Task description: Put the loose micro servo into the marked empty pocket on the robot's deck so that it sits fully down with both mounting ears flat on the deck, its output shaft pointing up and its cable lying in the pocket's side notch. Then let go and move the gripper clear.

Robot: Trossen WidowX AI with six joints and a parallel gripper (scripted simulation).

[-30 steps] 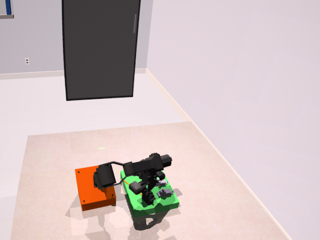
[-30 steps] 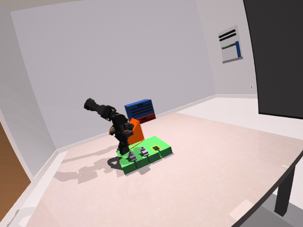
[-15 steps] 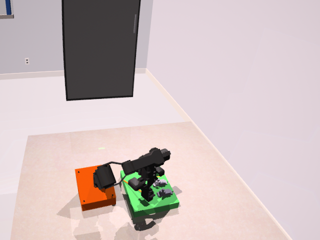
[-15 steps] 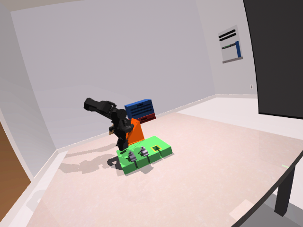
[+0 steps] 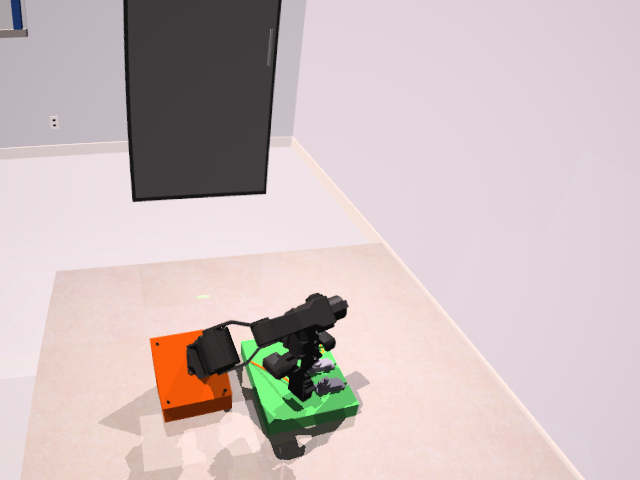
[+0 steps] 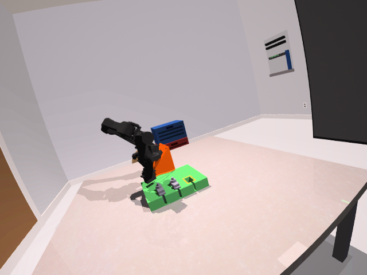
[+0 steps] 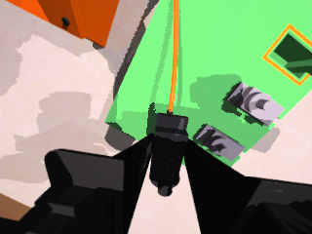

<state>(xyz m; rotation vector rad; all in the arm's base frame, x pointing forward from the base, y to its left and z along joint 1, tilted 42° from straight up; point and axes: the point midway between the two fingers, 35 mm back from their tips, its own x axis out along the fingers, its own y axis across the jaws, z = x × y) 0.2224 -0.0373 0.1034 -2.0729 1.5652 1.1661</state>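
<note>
Now: gripper tip 1 cm past the green deck, 8 cm to the right of it and 10 cm above it.
</note>
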